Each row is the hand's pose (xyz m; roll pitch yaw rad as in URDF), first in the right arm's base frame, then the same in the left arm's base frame.
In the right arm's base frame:
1: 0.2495 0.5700 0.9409 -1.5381 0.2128 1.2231
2: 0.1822 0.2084 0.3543 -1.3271 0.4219 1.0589
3: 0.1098 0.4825 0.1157 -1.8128 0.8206 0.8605
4: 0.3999 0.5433 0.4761 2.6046 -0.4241 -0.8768
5: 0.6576 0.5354 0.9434 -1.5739 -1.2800 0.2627
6: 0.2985 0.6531 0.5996 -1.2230 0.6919 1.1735
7: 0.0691 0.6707 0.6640 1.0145 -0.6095 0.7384
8: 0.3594 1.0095 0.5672 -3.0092 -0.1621 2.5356
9: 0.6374 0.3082 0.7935 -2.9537 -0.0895 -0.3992
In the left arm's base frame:
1: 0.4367 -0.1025 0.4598 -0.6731 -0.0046 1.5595
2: -0.0217 -0.3260 -0.0085 -0.4025 0.2479 1.6248
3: -0.2634 -0.0451 -0.0037 -0.6518 0.5907 1.9096
4: 0.1941 0.0259 0.0547 2.3142 0.4153 -0.6354
5: 0.7133 -0.0007 0.1755 -0.9068 -0.4678 -0.0604
6: 0.2114 0.0658 0.2436 -0.2773 0.3300 1.9116
7: 0.1048 -0.0077 0.4444 1.8639 -0.1752 0.6279
8: 0.2068 0.4202 0.3223 -2.8946 -1.0432 2.7037
9: 0.6022 -0.1825 0.0049 -2.8086 0.7863 -0.1044

